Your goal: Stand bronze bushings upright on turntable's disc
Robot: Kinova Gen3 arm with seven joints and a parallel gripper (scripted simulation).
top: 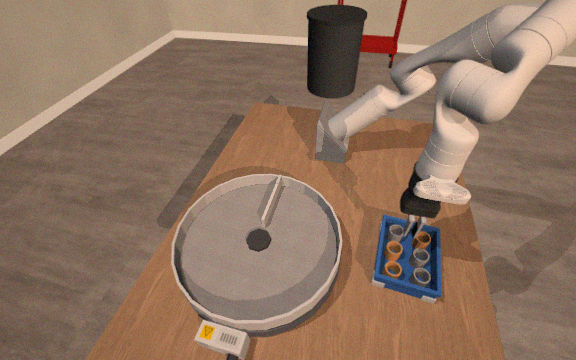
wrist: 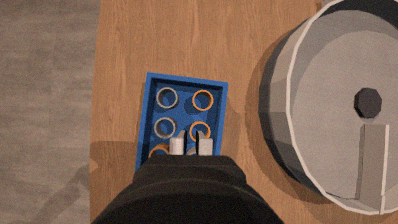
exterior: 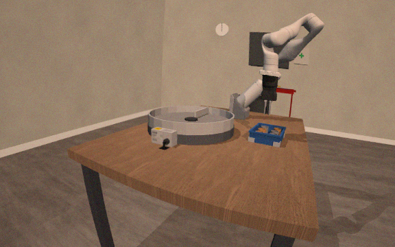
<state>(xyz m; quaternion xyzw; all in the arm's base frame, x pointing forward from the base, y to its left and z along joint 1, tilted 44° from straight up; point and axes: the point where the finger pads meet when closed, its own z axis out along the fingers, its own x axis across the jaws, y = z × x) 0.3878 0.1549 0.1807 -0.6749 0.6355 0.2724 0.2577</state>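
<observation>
My gripper is now 110 mm above the blue crate and 20 mm to the right of it. From my hand the other things lie so: grey turntable disc: 360 mm to the right, 80 mm below, 80 mm ahead.
</observation>
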